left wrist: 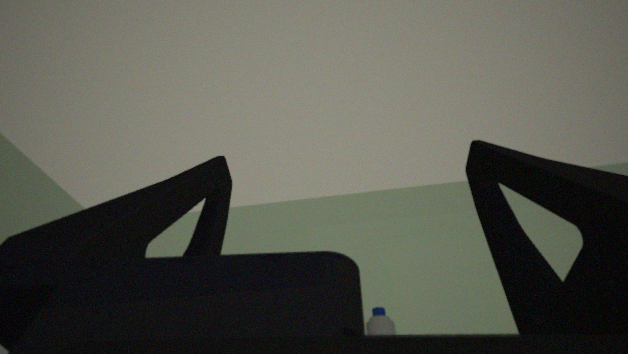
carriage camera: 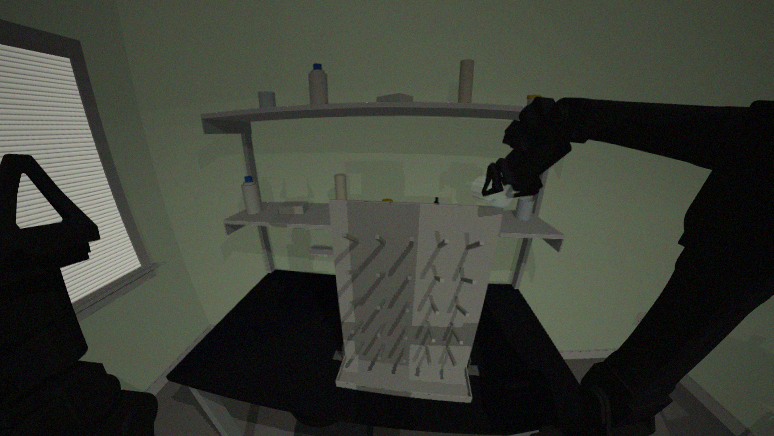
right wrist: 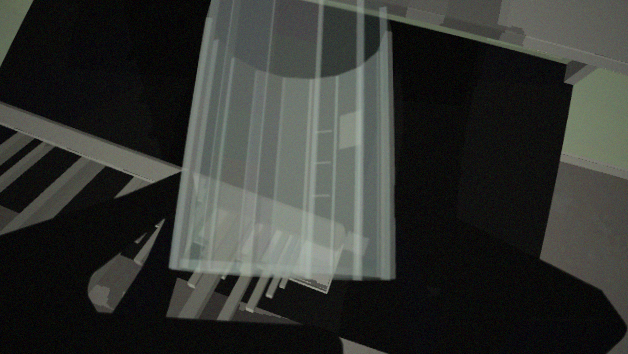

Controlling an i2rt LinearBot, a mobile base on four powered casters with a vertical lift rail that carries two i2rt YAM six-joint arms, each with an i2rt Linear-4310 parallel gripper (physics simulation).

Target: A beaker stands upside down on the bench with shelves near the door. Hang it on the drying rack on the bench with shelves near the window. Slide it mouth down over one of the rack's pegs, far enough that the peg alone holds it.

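Frame: origin at the left arm's base, x ahead, y left, z up, level; centimetres.
Seen in the pictures: left gripper, between the fingertips: (left wrist: 344,162); right gripper, between the fingertips: (carriage camera: 494,195) (right wrist: 290,189).
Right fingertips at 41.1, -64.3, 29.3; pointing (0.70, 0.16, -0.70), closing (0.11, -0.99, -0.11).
Offsets run from my right fingertips to a thing's top centre, as dx, dy, dz. "spot": to the spot under its first point. Level surfaces: height alone.
The clear beaker {+1.6, +0.1, +4.5} (carriage camera: 495,200) (right wrist: 287,150) is held by my right gripper (carriage camera: 509,189) (right wrist: 290,189), shut on its sides. In the carriage view it appears at the top right corner of the pale drying rack (carriage camera: 381,219) (right wrist: 90,137), above the upper row of pegs. In the right wrist view, rack pegs show through its wall and past its lower edge; I cannot tell its distance from them. The rack stands upright on the black bench {dz -66.3} (carriage camera: 270,330), its pegs toward the carriage camera. My left gripper (carriage camera: 18,162) (left wrist: 344,162) is open and empty at the far left, away from the rack.
An upper shelf {dz +23.2} (carriage camera: 357,111) and a lower shelf (carriage camera: 270,218) carry bottles, cylinders and small boxes behind the rack. A blue-capped bottle (carriage camera: 250,196) (left wrist: 381,324) stands at the left. A window {spot: +36.5, +183.1, +10.6} (carriage camera: 48,162) is at the left. My right arm spans the right side.
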